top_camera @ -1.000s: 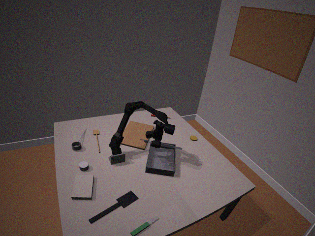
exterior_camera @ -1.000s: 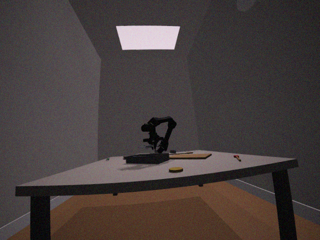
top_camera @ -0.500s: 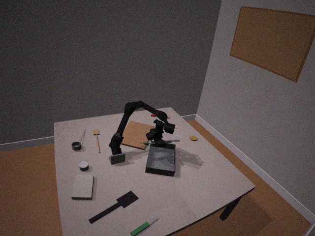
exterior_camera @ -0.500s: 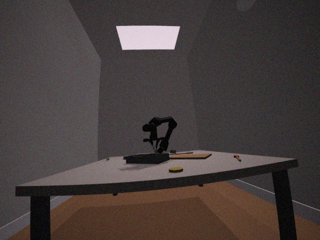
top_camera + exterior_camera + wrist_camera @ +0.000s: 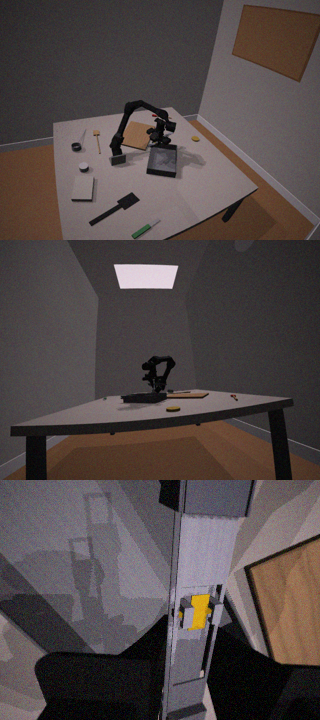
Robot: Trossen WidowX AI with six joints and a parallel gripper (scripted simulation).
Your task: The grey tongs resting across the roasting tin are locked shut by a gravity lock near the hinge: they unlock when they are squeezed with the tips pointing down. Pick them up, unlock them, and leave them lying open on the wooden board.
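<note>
Right now my gripper tip is 20 mm past the yellow lock piece, 10 mm to the left of it and 40 mm below it. The rest, counted from my gripper tip: wooden board: 70 mm behind, 280 mm to the left, 90 mm below; roasting tin: 30 mm ahead, 80 mm to the right, 70 mm below; yellow disc: 430 mm ahead, 120 mm to the left, 90 mm below.
</note>
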